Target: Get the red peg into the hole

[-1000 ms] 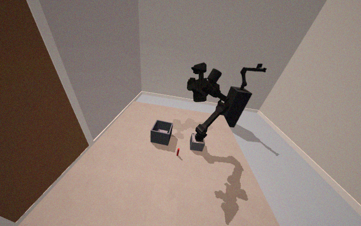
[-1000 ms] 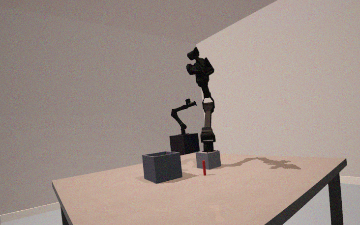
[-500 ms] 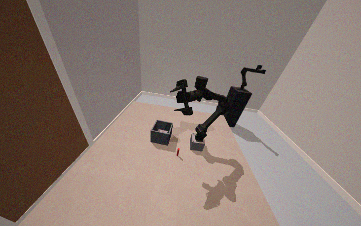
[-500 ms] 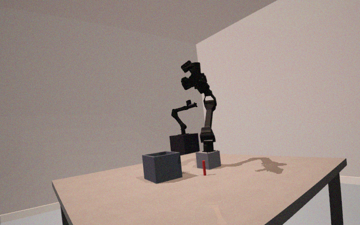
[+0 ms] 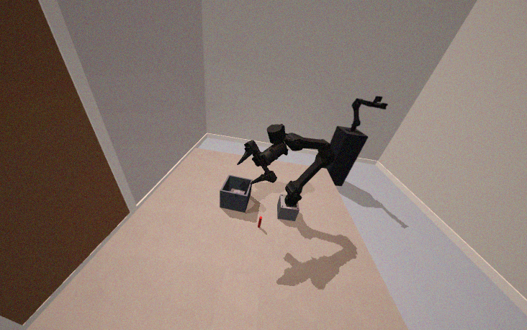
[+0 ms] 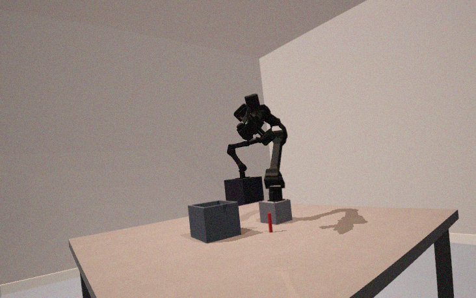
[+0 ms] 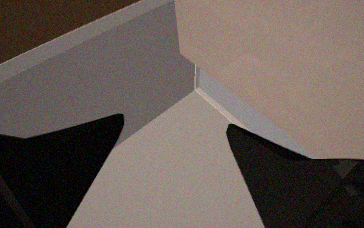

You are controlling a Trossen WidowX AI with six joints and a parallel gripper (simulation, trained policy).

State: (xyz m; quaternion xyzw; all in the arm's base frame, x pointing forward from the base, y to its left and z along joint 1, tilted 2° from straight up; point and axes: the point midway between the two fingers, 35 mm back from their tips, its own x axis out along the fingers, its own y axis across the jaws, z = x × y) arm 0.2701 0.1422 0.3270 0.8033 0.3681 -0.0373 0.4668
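The red peg lies 370 mm below my gripper tip, 110 mm behind it and 70 mm to the right of it.
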